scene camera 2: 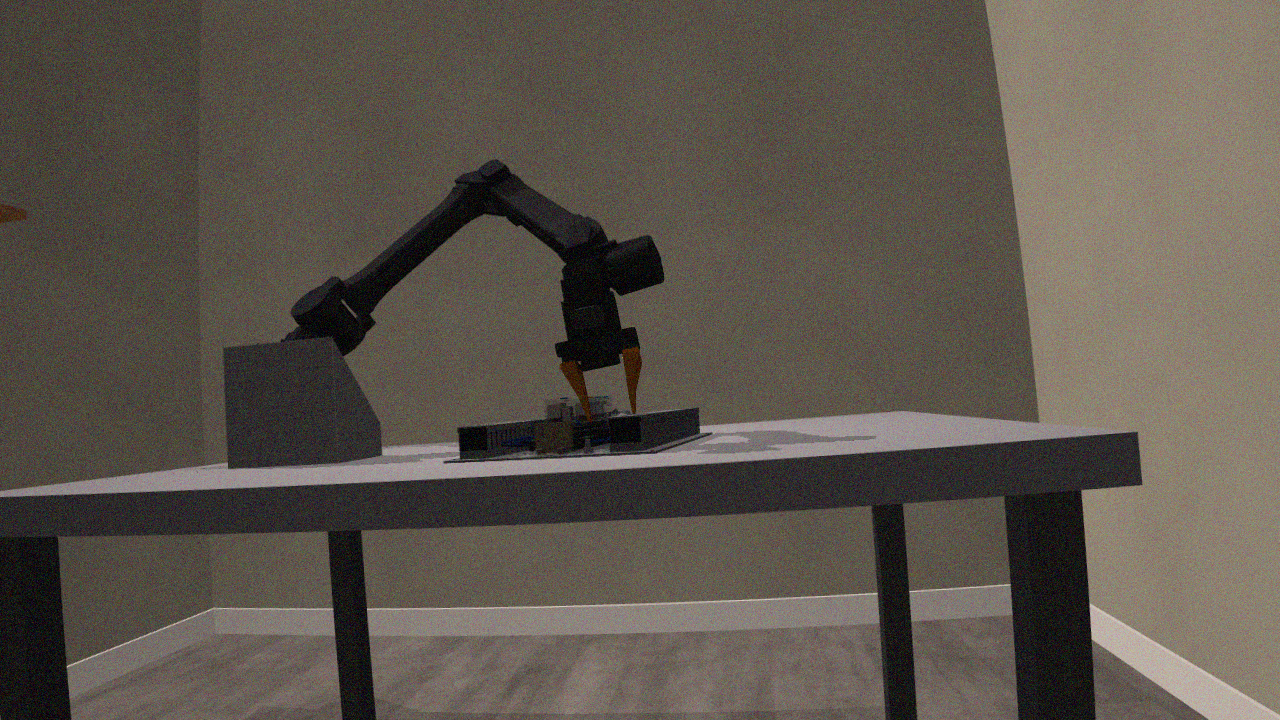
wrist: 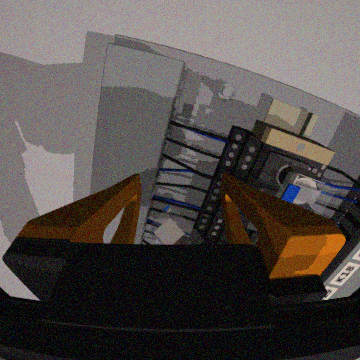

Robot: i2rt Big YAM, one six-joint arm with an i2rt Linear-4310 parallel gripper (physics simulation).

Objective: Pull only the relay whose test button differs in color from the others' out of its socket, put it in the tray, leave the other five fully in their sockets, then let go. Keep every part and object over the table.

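Places are measured from the arm's base along level axes (x ahead, y left, z up), in metres.
Pixels of known places: gripper, fingertip midpoint: point(wrist: 180, 181); arm's base, origin of the base link: point(scene camera 2: 288, 378).
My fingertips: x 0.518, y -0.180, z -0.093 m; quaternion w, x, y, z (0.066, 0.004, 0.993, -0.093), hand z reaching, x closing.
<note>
For each thing: its top centre in the pictures, then the offset to it from my fingertips. Level surfaces: height alone.
- clear-cased relay, middle of its top: point(wrist: 304, 199) point(scene camera 2: 558, 398) 0.064 m back, 0.008 m right, 0.029 m up
- blue button, middle of its top: point(wrist: 289, 194) 0.057 m back, 0.010 m right, 0.029 m up
- tilted part with a pale square face, middle of its top: point(wrist: 172, 252) point(scene camera 2: 617, 408) 0.004 m ahead, 0.051 m left, 0.011 m up
- long grey wiring duct, middle of its top: point(wrist: 110, 253) point(scene camera 2: 659, 411) 0.058 m ahead, 0.070 m left, 0.003 m up
- beige end block, middle of its top: point(wrist: 300, 146) point(scene camera 2: 553, 422) 0.070 m back, 0.027 m right, 0.000 m up
- table, its level: 0.040 m down
My gripper point(scene camera 2: 612, 415) point(wrist: 180, 181) is partly open and empty, pointing down, with its orange fingertips low over the panel. A clear-cased relay point(wrist: 307, 187) with a blue button point(wrist: 291, 193) stands in the socket row, right of the right finger in the wrist view. A tilted part with a pale square face point(wrist: 170, 231) lies between the fingers, among the wires left of the black sockets point(wrist: 231, 150); a small blue spot is beside it. I cannot tell for certain whether it is a relay. Clear relay tops point(scene camera 2: 563, 409) show in the scene view. Other relays are mostly hidden; the tray cannot be made out.
A long grey wiring duct point(wrist: 132, 115) point(scene camera 2: 657, 428) runs along one panel side. A beige end block point(wrist: 300, 145) point(scene camera 2: 553, 436) stands by the sockets. Black and blue wires point(wrist: 187, 170) run from the duct. White labels point(wrist: 345, 274) show at right. The panel lies on the table point(scene camera 2: 939, 447).
</note>
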